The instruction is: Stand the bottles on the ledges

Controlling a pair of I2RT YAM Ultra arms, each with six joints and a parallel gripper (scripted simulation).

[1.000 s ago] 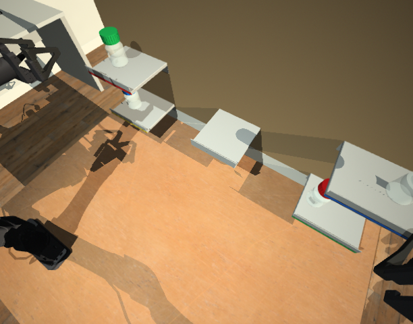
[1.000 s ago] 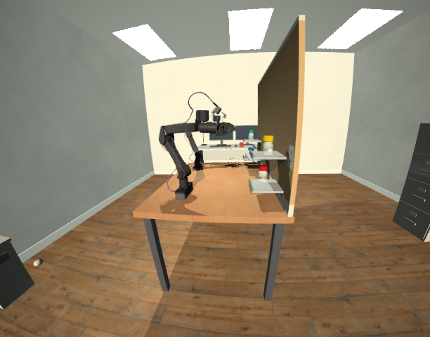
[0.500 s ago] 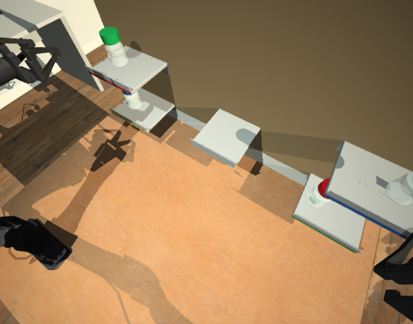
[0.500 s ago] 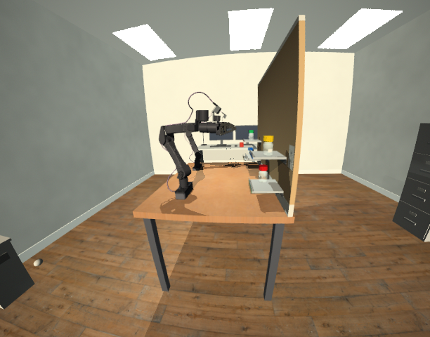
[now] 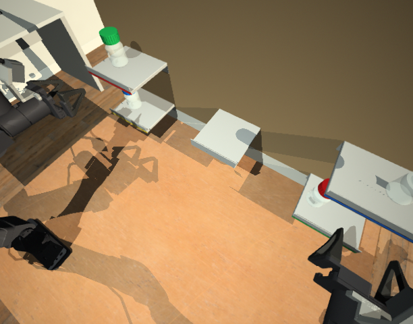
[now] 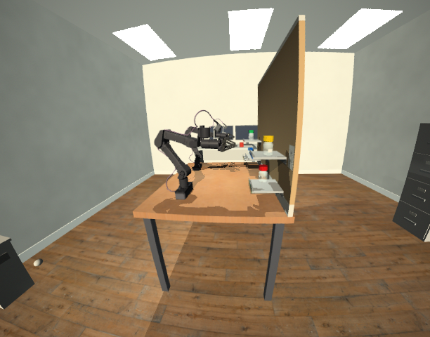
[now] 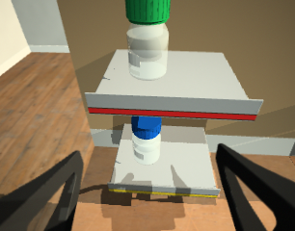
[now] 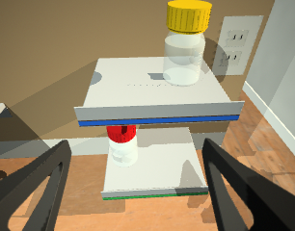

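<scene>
Now: the green-capped bottle 19 cm ahead of my left hand and 1 cm above it. The rest, counted from my left hand: red-capped bottle (77 cm to the right, 18 cm below, 12 cm ahead); blue-capped bottle (18 cm below, 18 cm ahead); brown wall (45 cm to the right, 25 cm ahead, 12 cm above).
</scene>
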